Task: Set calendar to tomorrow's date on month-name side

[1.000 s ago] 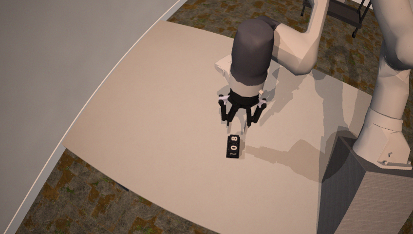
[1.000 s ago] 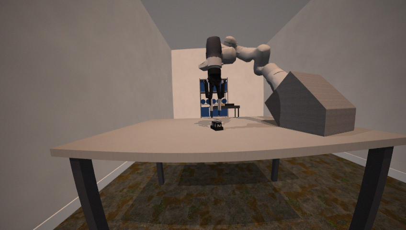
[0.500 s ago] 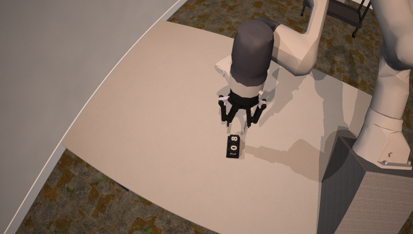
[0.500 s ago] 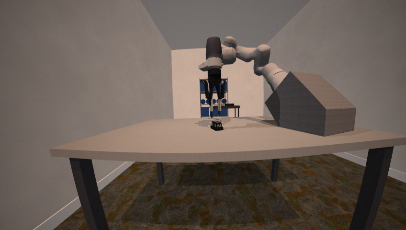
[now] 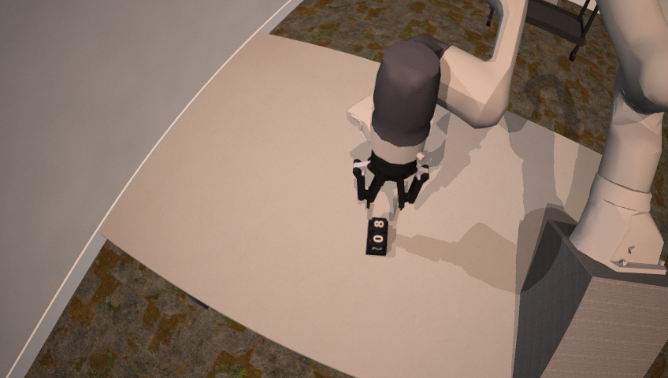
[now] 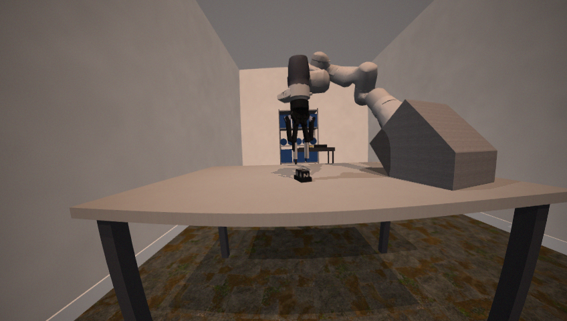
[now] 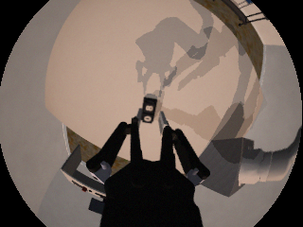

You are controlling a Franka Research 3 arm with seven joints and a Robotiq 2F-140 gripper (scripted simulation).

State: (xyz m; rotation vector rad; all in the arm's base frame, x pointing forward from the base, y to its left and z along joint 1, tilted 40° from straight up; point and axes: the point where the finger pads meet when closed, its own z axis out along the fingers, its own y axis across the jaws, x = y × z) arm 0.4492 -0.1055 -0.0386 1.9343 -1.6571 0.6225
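Right now the tray is 20 mm to the left of my hand and 110 mm below it.
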